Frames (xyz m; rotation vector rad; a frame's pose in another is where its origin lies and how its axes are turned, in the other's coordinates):
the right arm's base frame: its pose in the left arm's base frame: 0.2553 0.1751 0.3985 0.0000 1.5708 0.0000
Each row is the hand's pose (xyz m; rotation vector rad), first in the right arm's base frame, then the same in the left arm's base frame.
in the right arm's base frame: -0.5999 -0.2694 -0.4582 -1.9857 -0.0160 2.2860
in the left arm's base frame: -0.2029 -0.0943 0.9984 0.2140 0.1112 3.0443
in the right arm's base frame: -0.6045 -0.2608 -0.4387 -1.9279 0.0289 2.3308
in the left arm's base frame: -0.1834 -0.0857 1.0030 0.2891 0.1475 3.0554
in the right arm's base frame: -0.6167 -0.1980 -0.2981 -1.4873 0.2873 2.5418
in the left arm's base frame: -0.0428 -0.0229 1.0152 -0.7864 -0.4164 -3.0048
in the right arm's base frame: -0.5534 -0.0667 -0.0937 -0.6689 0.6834 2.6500
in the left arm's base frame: 0.1616 0.1084 0.9519 -1.4898 -0.8605 -2.4958
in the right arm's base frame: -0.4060 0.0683 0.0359 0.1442 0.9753 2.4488
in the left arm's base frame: 0.2912 0.2434 0.8045 -2.0154 -1.2839 -1.7912
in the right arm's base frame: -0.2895 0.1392 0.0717 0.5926 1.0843 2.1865
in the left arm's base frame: 0.3270 0.3143 0.6880 -2.2369 -1.5315 -1.2829
